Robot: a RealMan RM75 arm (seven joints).
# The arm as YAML. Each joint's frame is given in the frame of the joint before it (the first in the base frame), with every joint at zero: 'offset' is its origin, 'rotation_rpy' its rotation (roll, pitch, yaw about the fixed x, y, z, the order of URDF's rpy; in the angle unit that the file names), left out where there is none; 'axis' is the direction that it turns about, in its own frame. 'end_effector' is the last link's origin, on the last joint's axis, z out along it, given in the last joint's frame.
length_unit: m
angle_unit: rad
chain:
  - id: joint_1
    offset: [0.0, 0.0, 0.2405]
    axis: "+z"
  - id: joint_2
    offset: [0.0, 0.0, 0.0]
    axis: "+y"
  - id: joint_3
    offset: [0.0, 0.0, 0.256]
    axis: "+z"
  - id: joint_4
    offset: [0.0, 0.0, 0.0]
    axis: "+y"
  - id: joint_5
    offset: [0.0, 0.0, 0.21]
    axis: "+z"
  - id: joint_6
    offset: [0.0, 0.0, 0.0]
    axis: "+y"
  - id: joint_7
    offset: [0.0, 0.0, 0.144]
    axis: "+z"
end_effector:
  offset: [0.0, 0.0, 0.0]
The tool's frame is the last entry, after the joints.
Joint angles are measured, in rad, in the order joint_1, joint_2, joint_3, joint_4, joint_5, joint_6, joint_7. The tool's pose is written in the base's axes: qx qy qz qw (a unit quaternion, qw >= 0); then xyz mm. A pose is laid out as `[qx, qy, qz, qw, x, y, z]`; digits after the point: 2 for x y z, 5 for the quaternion.
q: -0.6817, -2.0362, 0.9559, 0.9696, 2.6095, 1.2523, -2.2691
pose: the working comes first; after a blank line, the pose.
Where each joint sits with the arm in this pose, in the base's axes (m; each line is computed from the numbers above, not from the rounded line before):
joint_1: 0.0000 0.0000 0.2405
joint_2: 0.0000 0.0000 0.2405
joint_3: -0.1776 0.1442 0.1256
joint_4: -0.1776 0.1442 0.1256
joint_5: -0.2057 0.3491 0.1616
joint_6: -0.2057 0.3491 0.1616
joint_7: -0.2552 0.4098 0.0407
the tool: -0.2552 0.4098 0.0407

[-0.88117, -0.37859, 0.07771, 0.27232, -255.16, 409.77, 40.68]
